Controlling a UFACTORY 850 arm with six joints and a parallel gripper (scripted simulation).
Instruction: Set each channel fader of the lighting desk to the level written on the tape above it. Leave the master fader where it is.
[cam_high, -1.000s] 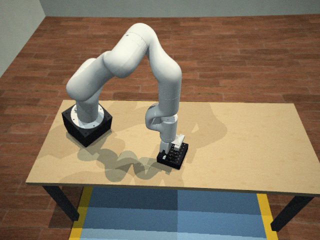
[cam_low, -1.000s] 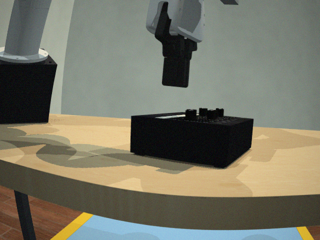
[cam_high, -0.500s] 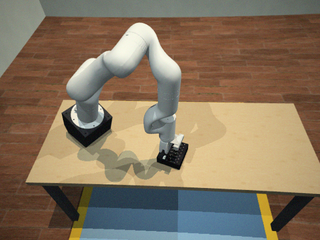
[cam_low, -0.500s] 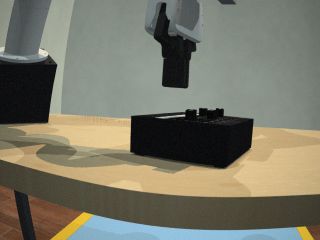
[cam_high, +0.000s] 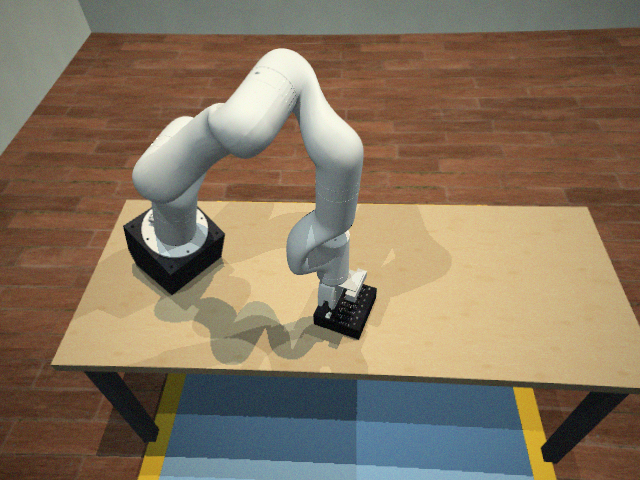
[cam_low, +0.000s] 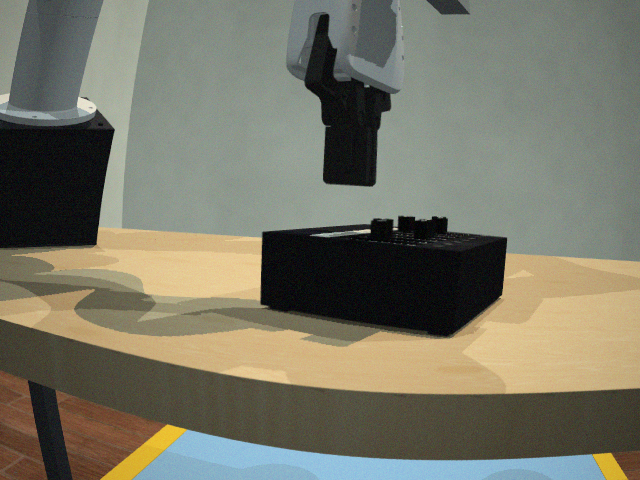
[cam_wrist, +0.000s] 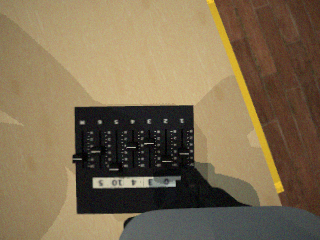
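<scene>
Now: hand 13 cm to the right of the master fader, 5 cm short of it and 4 cm above it.
</scene>
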